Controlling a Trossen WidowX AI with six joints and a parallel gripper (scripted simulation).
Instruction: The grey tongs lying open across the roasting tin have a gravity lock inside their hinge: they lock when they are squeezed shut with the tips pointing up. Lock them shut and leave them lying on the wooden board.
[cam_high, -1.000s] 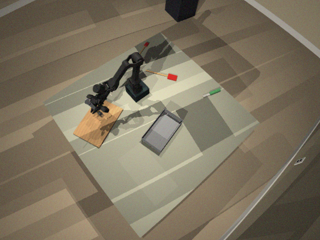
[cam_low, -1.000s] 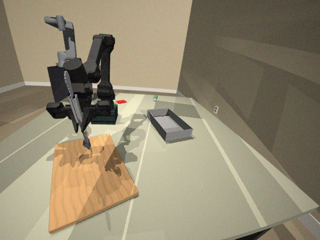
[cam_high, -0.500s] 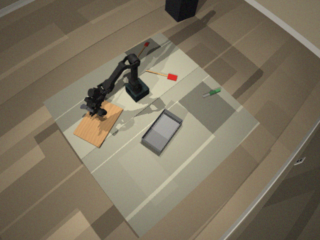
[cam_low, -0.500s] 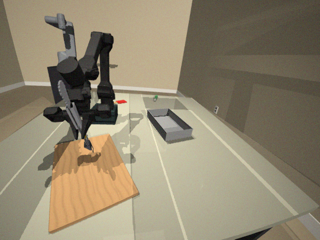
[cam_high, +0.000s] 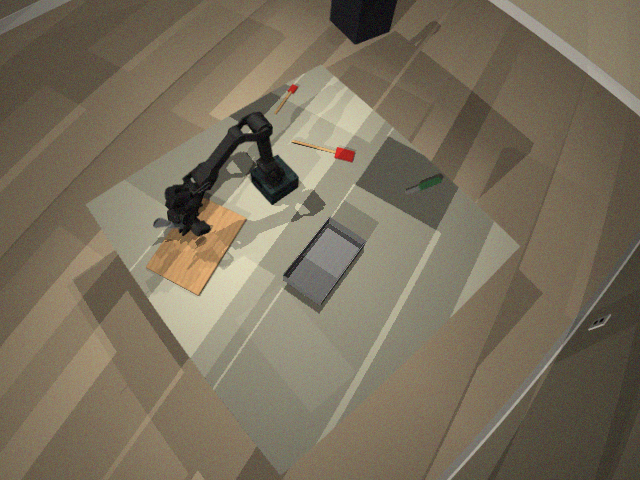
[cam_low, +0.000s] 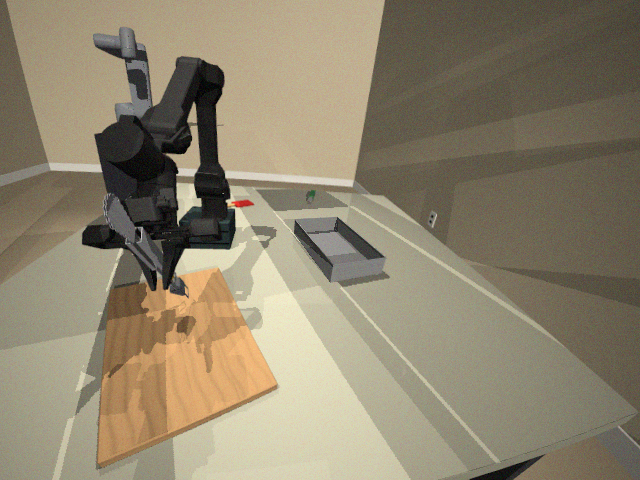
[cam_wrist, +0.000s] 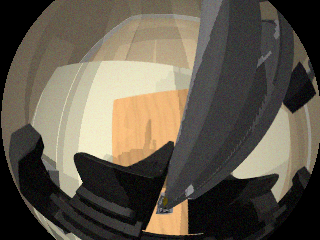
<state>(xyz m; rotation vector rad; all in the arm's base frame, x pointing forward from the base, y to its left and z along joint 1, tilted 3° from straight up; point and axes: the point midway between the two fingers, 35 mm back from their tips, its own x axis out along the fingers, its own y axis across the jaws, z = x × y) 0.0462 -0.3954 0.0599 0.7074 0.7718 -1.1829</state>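
Now: the wooden board 1 cm behind my gripper tip, 4 cm to the left of it and 13 cm below it. Round my gripper tip: grey roasting tin (32 cm ahead, 41 cm to the left, 11 cm below); then red spatula (10 cm behind, 73 cm to the left, 13 cm below).
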